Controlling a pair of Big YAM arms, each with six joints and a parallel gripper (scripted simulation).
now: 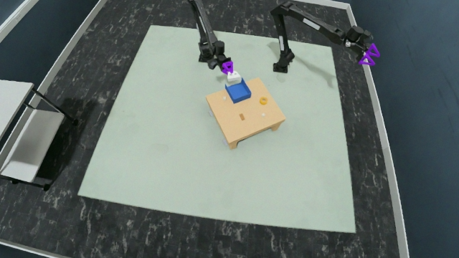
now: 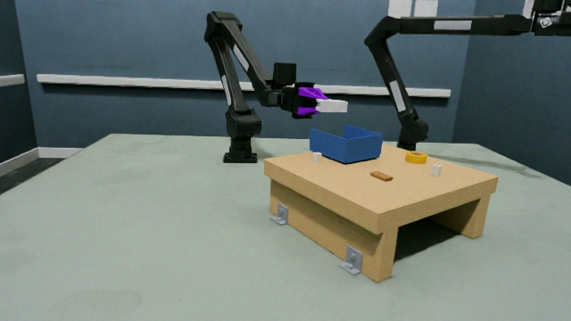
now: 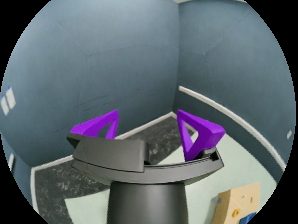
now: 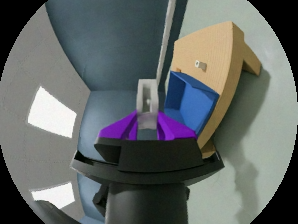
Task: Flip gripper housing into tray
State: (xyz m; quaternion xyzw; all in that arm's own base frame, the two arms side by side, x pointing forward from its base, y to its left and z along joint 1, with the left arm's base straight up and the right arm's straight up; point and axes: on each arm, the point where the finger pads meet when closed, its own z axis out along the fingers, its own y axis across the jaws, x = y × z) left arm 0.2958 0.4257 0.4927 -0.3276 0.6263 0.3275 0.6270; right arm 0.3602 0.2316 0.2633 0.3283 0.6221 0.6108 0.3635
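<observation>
The white gripper housing is 20 mm ahead of my right hand, 10 mm to the left of it and 10 mm below it. Round my right hand: blue tray 60 mm ahead, 60 mm to the left, 100 mm below.
</observation>
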